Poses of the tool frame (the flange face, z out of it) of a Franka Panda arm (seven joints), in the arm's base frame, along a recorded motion.
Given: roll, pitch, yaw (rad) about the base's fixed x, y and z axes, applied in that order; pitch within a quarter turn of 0, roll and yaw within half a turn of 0; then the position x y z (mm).
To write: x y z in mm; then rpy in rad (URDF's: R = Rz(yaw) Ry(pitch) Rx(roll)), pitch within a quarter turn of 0, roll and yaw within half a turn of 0. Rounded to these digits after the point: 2 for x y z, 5 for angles.
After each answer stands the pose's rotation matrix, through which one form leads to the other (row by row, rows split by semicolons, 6 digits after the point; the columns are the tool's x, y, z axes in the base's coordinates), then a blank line. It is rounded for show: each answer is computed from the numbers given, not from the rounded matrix.
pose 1, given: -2.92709 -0.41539 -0.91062 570.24 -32.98 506.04
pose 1, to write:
570.24 -32.98 506.04 -2.92709 -0.41539 -0.91062
0.561104 -0.719103 0.409942; -0.722712 -0.667052 -0.180911; 0.403547 -0.194760 -0.893990

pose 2, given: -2.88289 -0.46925 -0.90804 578.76 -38.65 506.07
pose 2, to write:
578.76 -38.65 506.07 -2.88289 -0.46925 -0.90804
0.548784 -0.690884 0.470654; -0.703090 -0.686014 -0.187212; 0.452217 -0.228174 -0.862227

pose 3, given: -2.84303 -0.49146 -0.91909 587.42 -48.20 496.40
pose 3, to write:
587.42 -48.20 496.40 -2.84303 -0.49146 -0.91909
0.534756 -0.675682 0.507435; -0.700952 -0.690073 -0.180183; 0.471914 -0.259333 -0.842641

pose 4, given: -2.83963 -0.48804 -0.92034 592.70 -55.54 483.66
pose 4, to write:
592.70 -55.54 483.66 -2.83963 -0.48804 -0.92034
0.534854 -0.675359 0.507762; -0.702900 -0.689124 -0.176180; 0.468896 -0.262675 -0.843290

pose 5, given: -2.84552 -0.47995 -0.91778 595.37 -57.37 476.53
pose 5, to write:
595.37 -57.37 476.53 -2.84552 -0.47995 -0.91778
0.538939 -0.677844 0.500073; -0.704518 -0.688150 -0.173506; 0.461735 -0.258802 -0.848424

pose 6, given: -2.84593 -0.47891 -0.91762 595.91 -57.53 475.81
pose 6, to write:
595.91 -57.53 475.81 -2.84593 -0.47891 -0.91762
0.539343 -0.678102 0.499287; -0.704813 -0.687973 -0.173007; 0.460812 -0.258594 -0.848989

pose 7, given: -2.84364 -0.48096 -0.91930 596.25 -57.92 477.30
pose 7, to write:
596.25 -57.92 477.30 -2.84364 -0.48096 -0.91930
0.537584 -0.677788 0.501603; -0.704965 -0.687654 -0.173654; 0.462630 -0.260259 -0.847489

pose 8, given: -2.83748 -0.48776 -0.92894 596.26 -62.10 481.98
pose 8, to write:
596.26 -62.10 481.98 -2.83748 -0.48776 -0.92894
0.528868 -0.680215 0.507550; -0.707579 -0.683618 -0.178882; 0.468648 -0.264527 -0.842849

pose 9, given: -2.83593 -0.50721 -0.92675 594.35 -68.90 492.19
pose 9, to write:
594.35 -68.90 492.19 -2.83593 -0.50721 -0.92675
0.524843 -0.674839 0.518779; -0.698996 -0.689494 -0.189742; 0.485740 -0.263040 -0.833586

